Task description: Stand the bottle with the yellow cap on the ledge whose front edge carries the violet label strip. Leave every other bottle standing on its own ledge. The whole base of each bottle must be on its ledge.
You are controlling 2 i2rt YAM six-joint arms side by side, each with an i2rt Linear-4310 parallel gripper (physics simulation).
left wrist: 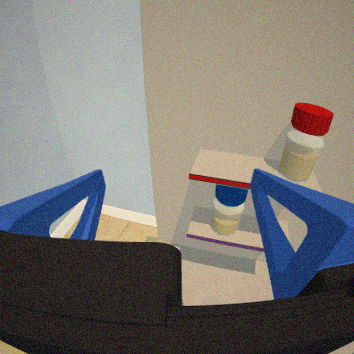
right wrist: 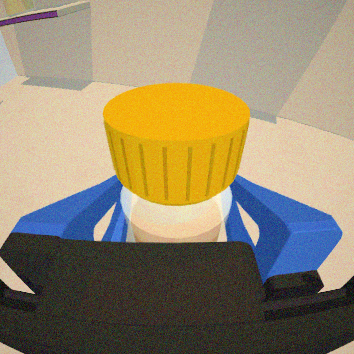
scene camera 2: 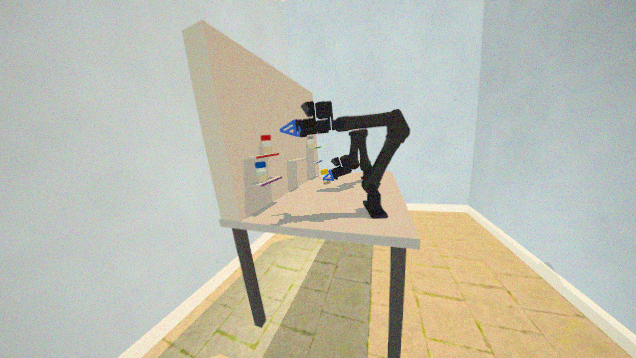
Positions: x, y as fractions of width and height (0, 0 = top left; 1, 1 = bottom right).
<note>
In view: my left gripper (left wrist: 0.50, 0.50), my right gripper (right wrist: 0.50, 0.50), a blue-capped bottle (left wrist: 0.64, 0.59), a tall beige panel (left wrist: 0.65, 0.24), a red-strip ledge (left wrist: 0.66, 0.47) and a violet-strip ledge (left wrist: 0.70, 0.66).
The tall beige panel also shows in the right wrist view (right wrist: 0.81, 0.19).
</note>
